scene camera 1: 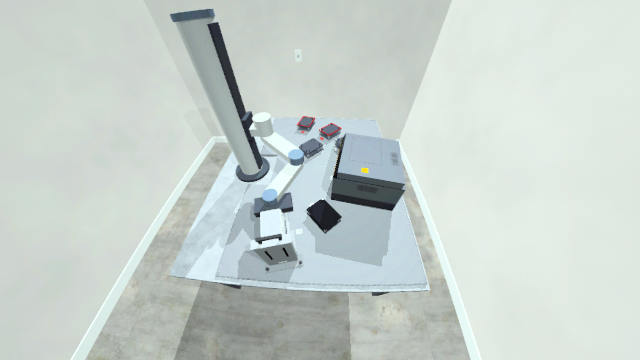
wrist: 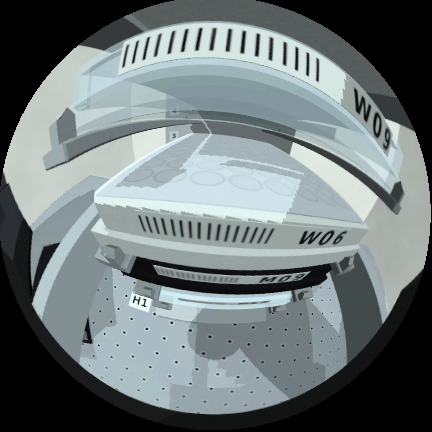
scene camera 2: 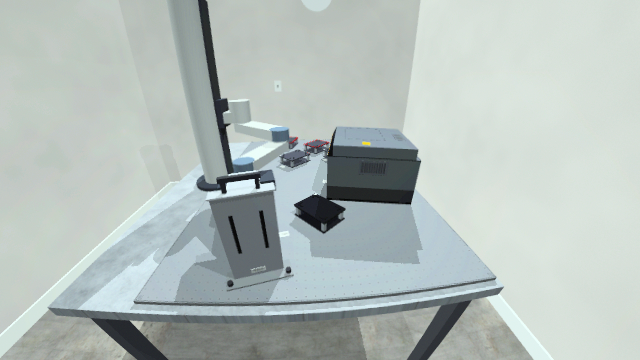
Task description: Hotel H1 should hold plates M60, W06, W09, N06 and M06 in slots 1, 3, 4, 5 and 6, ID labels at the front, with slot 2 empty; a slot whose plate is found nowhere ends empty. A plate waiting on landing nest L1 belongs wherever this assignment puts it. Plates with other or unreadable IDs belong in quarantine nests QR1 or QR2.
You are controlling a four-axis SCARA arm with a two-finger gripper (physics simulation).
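Frame: origin at the arm's base, x ahead, y up, z right, level; metres.
Seen in the pictures: arm's base, origin of the base link: [scene camera 1: 253, 169].
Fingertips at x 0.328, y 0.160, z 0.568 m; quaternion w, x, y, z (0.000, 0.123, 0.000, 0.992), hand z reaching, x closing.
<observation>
Pixels of each thing's middle, then the offset from my fingertips to it. "spot": a spot on its surface instead.
- Hotel H1, body centre: [wrist: 219, 155] [scene camera 2: 253, 219] [scene camera 1: 278, 240] dx +0.011, dy +0.007, dz +0.009 m
- plate labelled W09, body centre: [wrist: 243, 111] dx -0.007, dy +0.044, dz -0.022 m
- plate W06, body centre: [wrist: 236, 157] dx -0.007, dy +0.016, dz -0.022 m
- black-edged plate labelled M09, surface spot: [wrist: 282, 278] spot: dx -0.035, dy -0.002, dz -0.079 m
- pale plate, body centre: [wrist: 224, 225] dx -0.007, dy -0.040, dz -0.022 m
- large grey instrument, body centre: [scene camera 2: 368, 160] [scene camera 1: 367, 170] dx +0.467, dy -0.020, dz -0.455 m
- dark nest, body centre: [scene camera 2: 295, 157] [scene camera 1: 311, 147] dx +0.092, dy -0.117, dz -0.783 m
Hotel H1 [scene camera 1: 274, 250] [scene camera 2: 247, 235] is the tall grey rack near the table's front. In the wrist view, a plate labelled W09 [wrist: 215, 41] sits at slot 4 and plate W06 [wrist: 225, 232] below it at slot 3. A black-edged plate labelled M09 [wrist: 282, 278] is beneath W06, above slot 2's brackets. A pale plate [wrist: 225, 301] is lowest, its ID unreadable. My gripper, whose dark body [scene camera 1: 284, 203] is behind the hotel, is shut on M09; its fingertips are hidden. Red-rimmed quarantine nests [scene camera 1: 306, 121] [scene camera 1: 330, 130] [scene camera 2: 316, 145] stand at the back. Slots 5 and 6 are not visible.
A black-topped stand [scene camera 1: 324, 216] [scene camera 2: 320, 209] is right of the hotel. A large grey instrument [scene camera 1: 370, 162] [scene camera 2: 372, 170] stands at the right. A dark nest [scene camera 1: 311, 147] [scene camera 2: 294, 157] stands before the red-rimmed ones. The arm column [scene camera 1: 215, 95] [scene camera 2: 195, 90] rises at the left.
</observation>
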